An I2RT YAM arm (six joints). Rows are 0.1 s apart.
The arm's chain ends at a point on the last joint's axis. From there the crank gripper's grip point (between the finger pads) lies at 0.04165 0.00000 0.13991 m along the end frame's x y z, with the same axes.
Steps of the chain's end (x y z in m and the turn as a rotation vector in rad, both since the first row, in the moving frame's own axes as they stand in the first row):
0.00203 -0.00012 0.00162 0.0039 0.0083 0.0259
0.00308 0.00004 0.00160 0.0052 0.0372 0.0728
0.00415 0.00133 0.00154 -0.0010 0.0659 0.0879
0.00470 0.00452 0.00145 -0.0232 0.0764 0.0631
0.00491 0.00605 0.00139 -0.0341 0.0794 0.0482
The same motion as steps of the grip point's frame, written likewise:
0.00318 0.00043 0.00127 0.0039 0.0083 0.0259
0.00817 0.00254 -0.00004 0.0052 0.0372 0.0728
0.01309 0.00553 -0.00150 -0.0010 0.0659 0.0879
0.01506 0.01068 -0.00220 -0.0232 0.0764 0.0631
0.01571 0.01303 -0.00247 -0.0341 0.0794 0.0482

